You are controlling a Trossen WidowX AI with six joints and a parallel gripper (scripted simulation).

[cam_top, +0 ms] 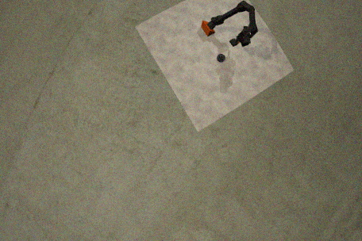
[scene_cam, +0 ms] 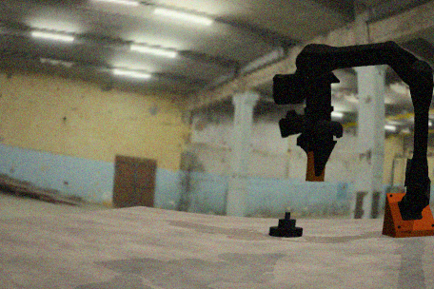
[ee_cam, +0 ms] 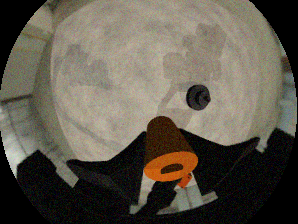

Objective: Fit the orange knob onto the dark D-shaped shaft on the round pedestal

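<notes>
My gripper tip is 30 mm short of the round dark pedestal, 150 mm to the left of it and 110 mm above it. Round my gripper tip: orange knob 20 mm above.
</notes>
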